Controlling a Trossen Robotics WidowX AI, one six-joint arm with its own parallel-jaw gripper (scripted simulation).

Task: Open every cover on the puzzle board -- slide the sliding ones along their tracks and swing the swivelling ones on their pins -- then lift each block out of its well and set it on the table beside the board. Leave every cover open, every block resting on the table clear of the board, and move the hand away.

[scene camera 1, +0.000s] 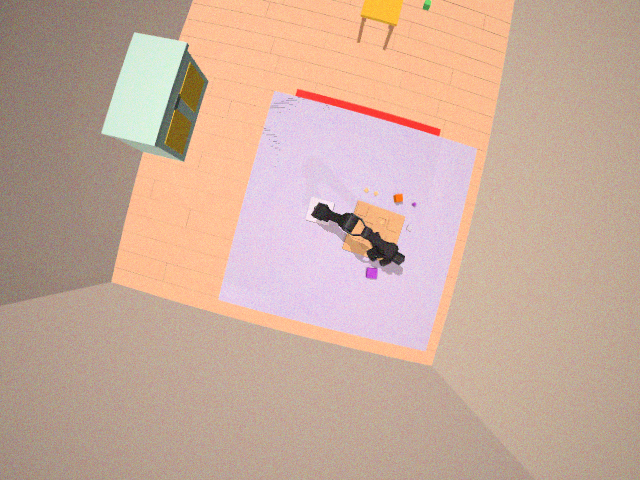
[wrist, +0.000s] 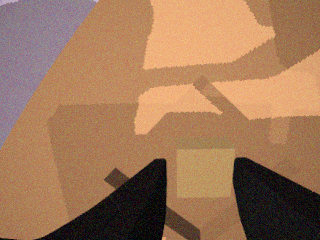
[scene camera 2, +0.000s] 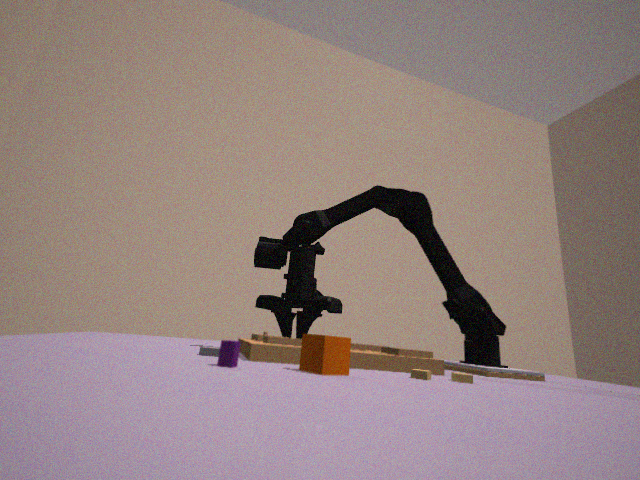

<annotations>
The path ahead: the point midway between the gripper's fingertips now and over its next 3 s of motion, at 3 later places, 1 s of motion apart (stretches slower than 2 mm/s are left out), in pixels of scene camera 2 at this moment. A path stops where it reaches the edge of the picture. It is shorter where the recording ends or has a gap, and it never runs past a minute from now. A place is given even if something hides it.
My gripper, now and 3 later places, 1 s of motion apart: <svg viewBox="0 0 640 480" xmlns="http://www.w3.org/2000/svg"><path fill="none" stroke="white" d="M292 346L295 332L298 305L309 303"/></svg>
</annotations>
